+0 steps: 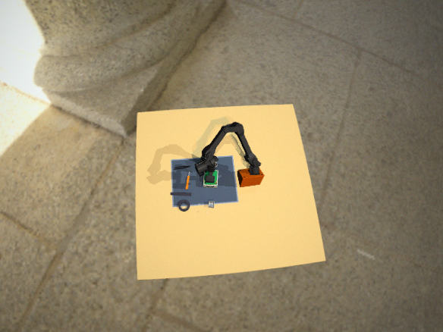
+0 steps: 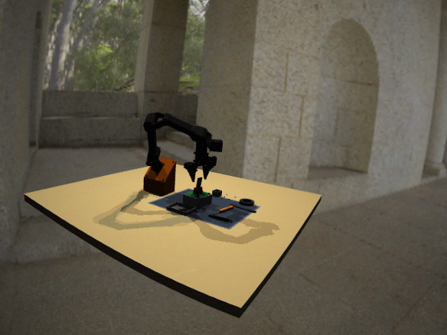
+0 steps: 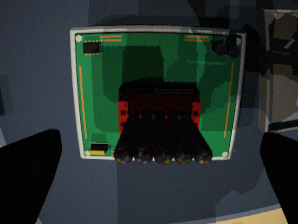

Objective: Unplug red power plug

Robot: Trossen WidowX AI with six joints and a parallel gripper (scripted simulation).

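Now: gripper tip 40 mm above the red power plug. The rest, counted from my gripper tip: blue mat: 120 mm below, 40 mm ahead, 10 mm to the left; black bar: 210 mm ahead, 120 mm below, 110 mm to the left.
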